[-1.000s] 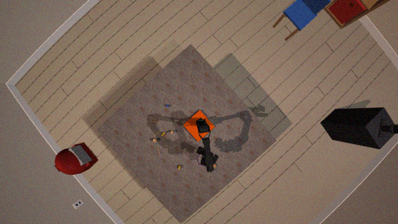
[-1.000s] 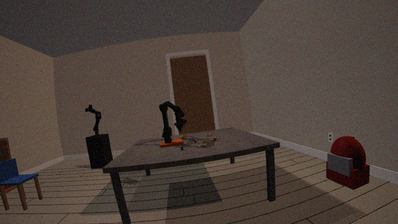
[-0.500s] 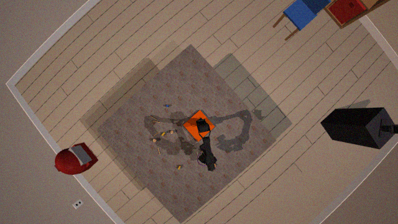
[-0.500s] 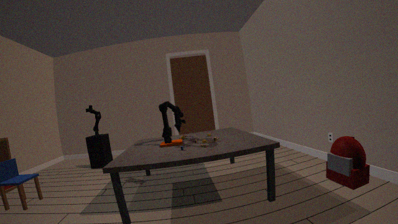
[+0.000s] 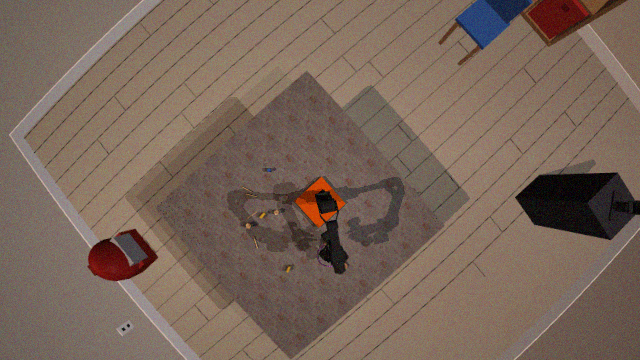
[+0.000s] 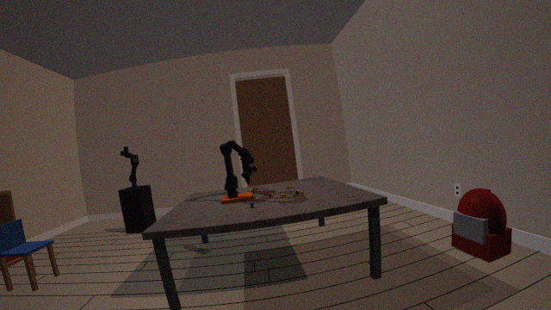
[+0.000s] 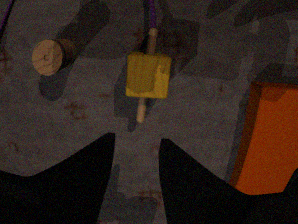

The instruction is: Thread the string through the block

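Now: the thin wooden stick 4 cm ahead of my gripper tip, 1 cm to the right of it and 6 cm below it. Round my gripper tip: purple string: 6 cm ahead, 1 cm to the right, 7 cm below; then round wooden button: 5 cm ahead, 17 cm to the left, 7 cm below; then blue piece: 4 cm ahead, 57 cm to the right, 6 cm below.
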